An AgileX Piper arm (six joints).
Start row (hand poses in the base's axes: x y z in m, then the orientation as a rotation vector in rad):
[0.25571, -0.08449, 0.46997, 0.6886, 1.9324, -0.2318]
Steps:
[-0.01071, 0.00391, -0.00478, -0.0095, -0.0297, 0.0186]
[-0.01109, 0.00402, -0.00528, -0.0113, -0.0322, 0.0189]
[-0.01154, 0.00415, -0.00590, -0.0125, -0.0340, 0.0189]
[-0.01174, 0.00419, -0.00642, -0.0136, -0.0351, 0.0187]
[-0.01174, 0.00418, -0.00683, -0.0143, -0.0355, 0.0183]
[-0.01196, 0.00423, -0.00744, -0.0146, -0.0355, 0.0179]
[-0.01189, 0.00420, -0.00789, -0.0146, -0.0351, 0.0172]
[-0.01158, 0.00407, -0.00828, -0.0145, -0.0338, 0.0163]
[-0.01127, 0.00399, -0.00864, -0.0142, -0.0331, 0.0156]
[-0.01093, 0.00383, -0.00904, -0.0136, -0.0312, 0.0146]
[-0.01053, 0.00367, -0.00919, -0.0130, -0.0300, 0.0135]
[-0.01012, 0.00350, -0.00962, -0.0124, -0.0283, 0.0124]
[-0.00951, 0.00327, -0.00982, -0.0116, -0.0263, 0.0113]
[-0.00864, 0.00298, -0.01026, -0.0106, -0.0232, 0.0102]
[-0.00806, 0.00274, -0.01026, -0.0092, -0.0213, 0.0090]
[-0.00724, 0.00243, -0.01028, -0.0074, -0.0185, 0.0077]
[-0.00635, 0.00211, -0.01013, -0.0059, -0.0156, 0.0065]
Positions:
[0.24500, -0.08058, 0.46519, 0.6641, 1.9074, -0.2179]
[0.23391, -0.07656, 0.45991, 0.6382, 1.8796, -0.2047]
[0.22237, -0.07241, 0.45401, 0.6116, 1.8496, -0.1921]
[0.21063, -0.06822, 0.44759, 0.5846, 1.8182, -0.1804]
[0.19889, -0.06404, 0.44076, 0.5577, 1.7860, -0.1695]
[0.18693, -0.05981, 0.43332, 0.5311, 1.7535, -0.1593]
[0.17504, -0.05561, 0.42543, 0.5053, 1.7211, -0.1497]
[0.16346, -0.05154, 0.41715, 0.4805, 1.6896, -0.1411]
[0.15219, -0.04755, 0.40851, 0.4567, 1.6586, -0.1330]
[0.14126, -0.04372, 0.39947, 0.4343, 1.6292, -0.1257]
[0.13073, -0.04005, 0.39028, 0.4134, 1.6008, -0.1191]
[0.12061, -0.03655, 0.38066, 0.3939, 1.5738, -0.1132]
[0.11110, -0.03328, 0.37084, 0.3760, 1.5486, -0.1080]
[0.10246, -0.03030, 0.36058, 0.3598, 1.5263, -0.1035]
[0.09440, -0.02756, 0.35032, 0.3457, 1.5058, -0.0993]
[0.08716, -0.02513, 0.34004, 0.3340, 1.4880, -0.0953]
[0.08081, -0.02302, 0.32991, 0.3245, 1.4730, -0.0917]

